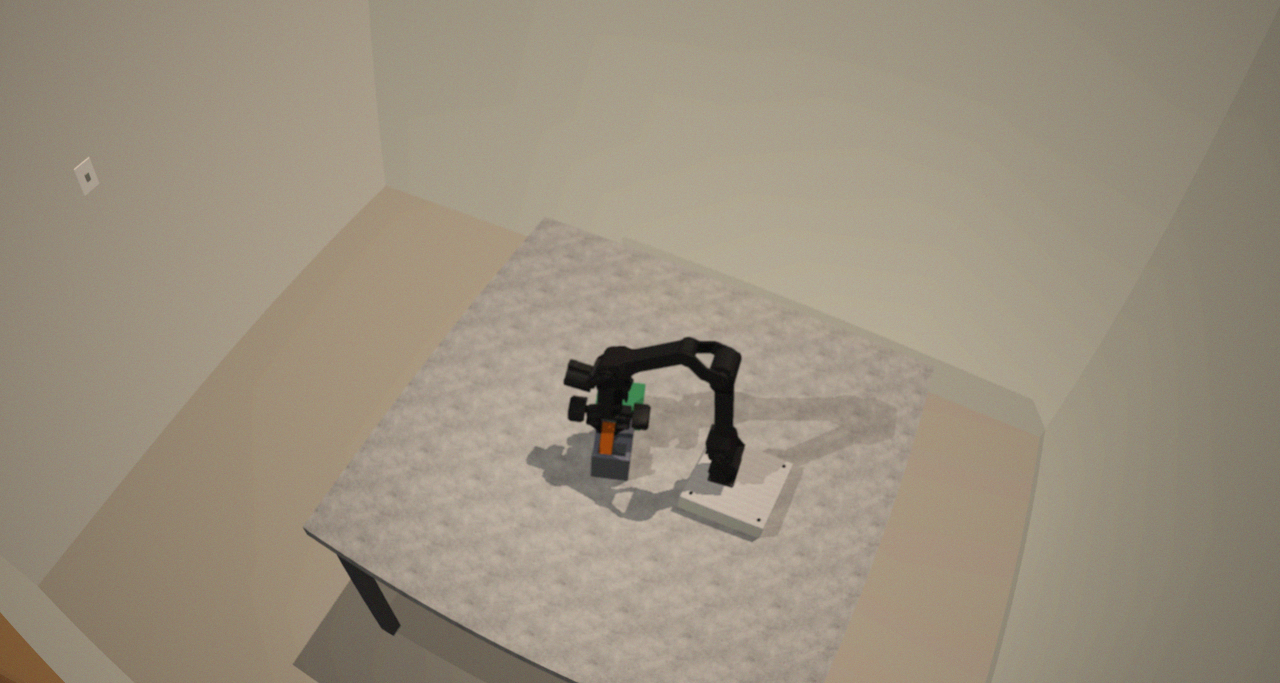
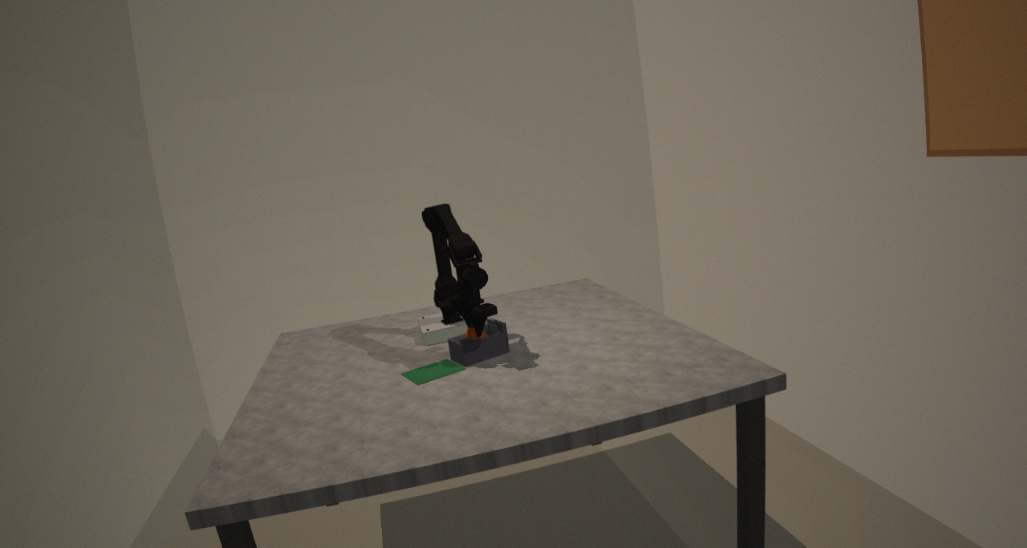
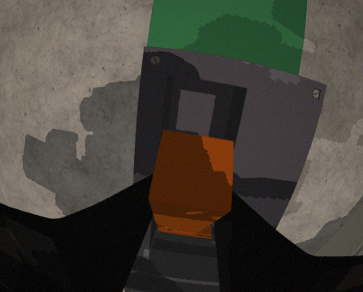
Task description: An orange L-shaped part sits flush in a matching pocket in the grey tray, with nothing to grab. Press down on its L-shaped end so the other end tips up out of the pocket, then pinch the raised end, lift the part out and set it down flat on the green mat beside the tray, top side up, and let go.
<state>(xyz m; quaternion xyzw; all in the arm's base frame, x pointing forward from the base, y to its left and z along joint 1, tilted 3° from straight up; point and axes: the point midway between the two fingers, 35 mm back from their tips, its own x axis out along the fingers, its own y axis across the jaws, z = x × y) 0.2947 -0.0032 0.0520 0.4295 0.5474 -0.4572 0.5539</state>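
My gripper tip is now 20 mm short of the green mat, 140 mm to the left of it and 80 mm above it. Round my gripper tip: orange L-shaped part (20 mm behind, 30 mm to the left, 30 mm below).
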